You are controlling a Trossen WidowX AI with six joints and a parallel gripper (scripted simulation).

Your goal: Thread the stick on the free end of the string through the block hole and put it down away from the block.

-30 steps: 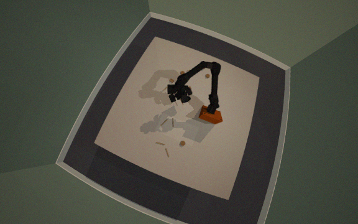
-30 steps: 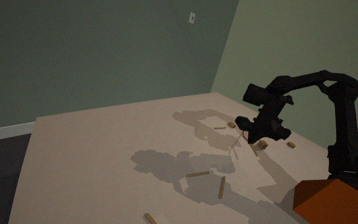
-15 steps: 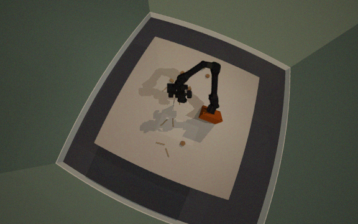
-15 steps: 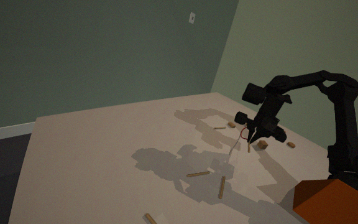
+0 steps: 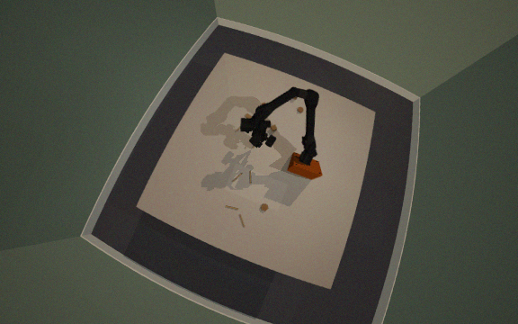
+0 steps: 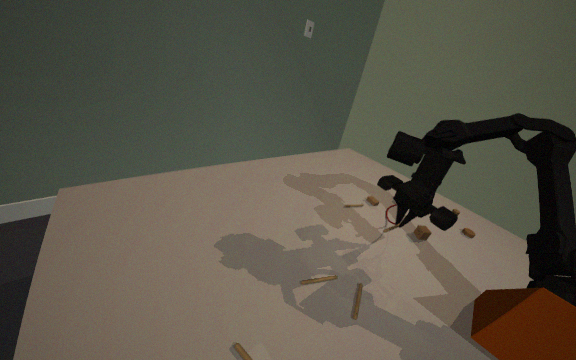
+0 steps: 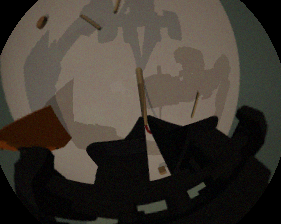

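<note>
My gripper tip is now 10 mm to the right of the thin wooden stick. The rest, counted from my gripper tip: small wooden block 50 mm behind, 130 mm to the right, 40 mm below; then round button 70 mm ahead, 270 mm to the right, 50 mm below.
</note>
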